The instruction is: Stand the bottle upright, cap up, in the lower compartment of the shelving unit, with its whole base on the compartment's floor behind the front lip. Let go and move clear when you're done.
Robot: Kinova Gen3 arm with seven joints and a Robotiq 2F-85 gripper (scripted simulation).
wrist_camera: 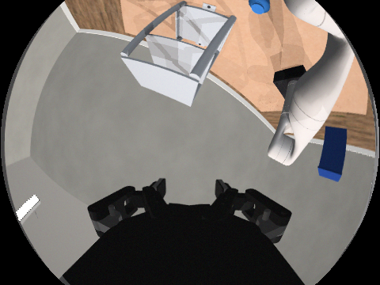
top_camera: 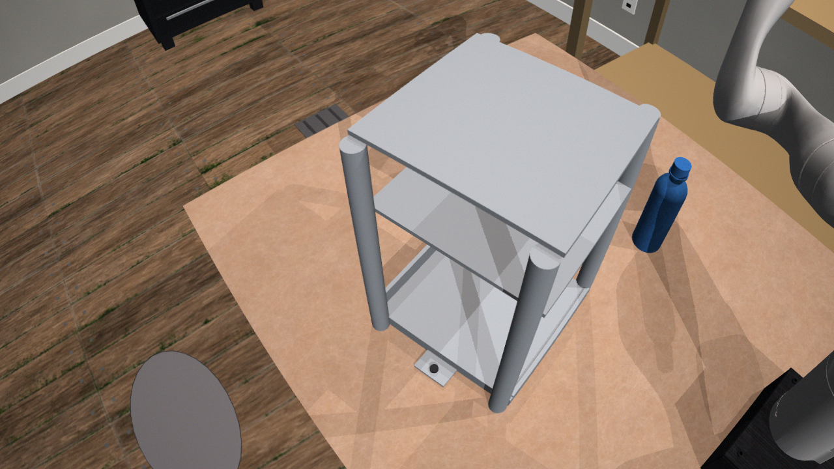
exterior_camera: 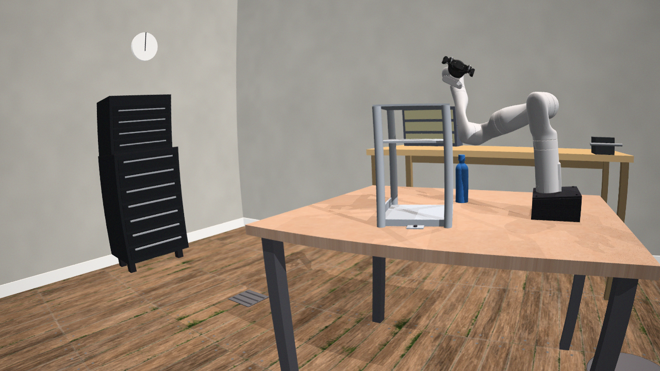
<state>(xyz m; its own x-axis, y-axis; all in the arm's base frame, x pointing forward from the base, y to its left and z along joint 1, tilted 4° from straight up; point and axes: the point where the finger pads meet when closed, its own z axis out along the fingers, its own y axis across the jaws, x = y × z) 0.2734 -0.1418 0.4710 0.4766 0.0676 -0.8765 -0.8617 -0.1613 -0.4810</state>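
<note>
Now: hand 41 cm above the blue bottle, 4 cm to the left of it and 2 cm short of it. The rest, counted from my hand: grey shelving unit: 35 cm below, 23 cm to the left, 15 cm ahead.
</note>
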